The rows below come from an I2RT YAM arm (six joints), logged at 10 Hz.
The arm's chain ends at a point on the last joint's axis. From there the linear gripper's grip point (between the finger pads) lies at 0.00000 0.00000 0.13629 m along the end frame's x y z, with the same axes.
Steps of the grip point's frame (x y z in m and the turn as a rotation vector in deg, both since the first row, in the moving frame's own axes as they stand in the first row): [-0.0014, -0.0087, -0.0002, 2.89, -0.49, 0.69]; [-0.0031, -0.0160, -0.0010, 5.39, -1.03, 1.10]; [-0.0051, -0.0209, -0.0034, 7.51, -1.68, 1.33]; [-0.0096, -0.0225, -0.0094, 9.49, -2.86, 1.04]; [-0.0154, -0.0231, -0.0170, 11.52, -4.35, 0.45]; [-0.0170, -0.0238, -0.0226, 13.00, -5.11, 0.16]
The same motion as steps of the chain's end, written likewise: [-0.0003, -0.0018, 0.0000, 2.89, -0.49, 0.69]; [-0.0008, -0.0032, -0.0004, 5.39, -1.03, 1.10]; [-0.0013, -0.0030, -0.0022, 7.51, -1.68, 1.33]; [-0.0030, 0.0000, -0.0074, 9.49, -2.86, 1.04]; [-0.0052, 0.0041, -0.0139, 11.52, -4.35, 0.45]; [-0.0050, 0.0068, -0.0186, 13.00, -5.11, 0.16]
